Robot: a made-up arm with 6 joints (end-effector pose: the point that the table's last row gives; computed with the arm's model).
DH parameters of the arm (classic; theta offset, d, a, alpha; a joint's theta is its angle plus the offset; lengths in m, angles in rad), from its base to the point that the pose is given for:
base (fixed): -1.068 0 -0.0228 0
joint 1: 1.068 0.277 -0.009 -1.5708
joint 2: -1.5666 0 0.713 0
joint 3: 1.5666 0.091 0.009 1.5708
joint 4: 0 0.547 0.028 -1.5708
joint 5: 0 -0.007 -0.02 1.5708
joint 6: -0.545 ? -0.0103 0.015
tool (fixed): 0.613 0.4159 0 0
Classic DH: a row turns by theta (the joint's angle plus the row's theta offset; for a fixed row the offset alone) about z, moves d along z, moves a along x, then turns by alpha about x.
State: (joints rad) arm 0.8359 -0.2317 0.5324 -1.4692 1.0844 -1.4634
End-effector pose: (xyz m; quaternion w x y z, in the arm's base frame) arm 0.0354 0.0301 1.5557 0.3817 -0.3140 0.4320 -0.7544
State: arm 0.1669 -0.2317 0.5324 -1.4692 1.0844 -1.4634
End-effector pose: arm 0.0317 -0.0009 1.5557 0.1129 -0.1548 0.5111 -0.8379
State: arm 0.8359 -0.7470 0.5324 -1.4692 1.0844 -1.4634
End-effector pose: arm -0.3912 -0.4420 1.4131 0.5022 -0.1026 0.4951 -0.7015
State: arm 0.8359 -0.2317 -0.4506 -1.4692 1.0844 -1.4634
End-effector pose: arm -0.3527 -0.3994 1.4690 0.5831 0.0956 0.5242 -0.6132
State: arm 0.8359 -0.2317 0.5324 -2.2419 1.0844 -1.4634
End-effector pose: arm -0.0369 -0.0174 1.5817 0.0943 -0.1015 0.4251 -0.8945
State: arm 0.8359 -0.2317 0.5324 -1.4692 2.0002 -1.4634
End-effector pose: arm 0.0328 -0.0050 1.4584 0.1745 -0.3884 0.7462 -0.5118
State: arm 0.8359 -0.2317 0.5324 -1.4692 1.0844 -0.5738
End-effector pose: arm 0.0306 0.0301 1.5649 0.6680 -0.0922 0.5242 -0.5201
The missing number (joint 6, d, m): -0.3008
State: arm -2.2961 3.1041 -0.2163 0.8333 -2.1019 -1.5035
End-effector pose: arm -0.0850 -0.1380 -0.8824 0.5559 -0.3612 -0.2145 0.7173
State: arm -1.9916 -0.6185 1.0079 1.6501 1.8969 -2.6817
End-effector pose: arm 0.2908 0.1297 1.3398 0.2164 -0.6687 0.4295 -0.5670
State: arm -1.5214 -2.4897 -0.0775 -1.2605 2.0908 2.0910
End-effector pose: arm -0.0904 0.7618 -0.6912 0.6187 -0.2911 -0.3605 0.6344
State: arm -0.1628 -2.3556 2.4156 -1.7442 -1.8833 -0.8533
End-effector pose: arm -0.4414 0.2553 0.2580 0.1532 -0.4477 -0.6818 -0.5579
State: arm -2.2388 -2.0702 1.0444 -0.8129 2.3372 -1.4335
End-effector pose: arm 0.6094 0.8015 0.2732 0.1266 -0.5890 -0.3374 0.7233
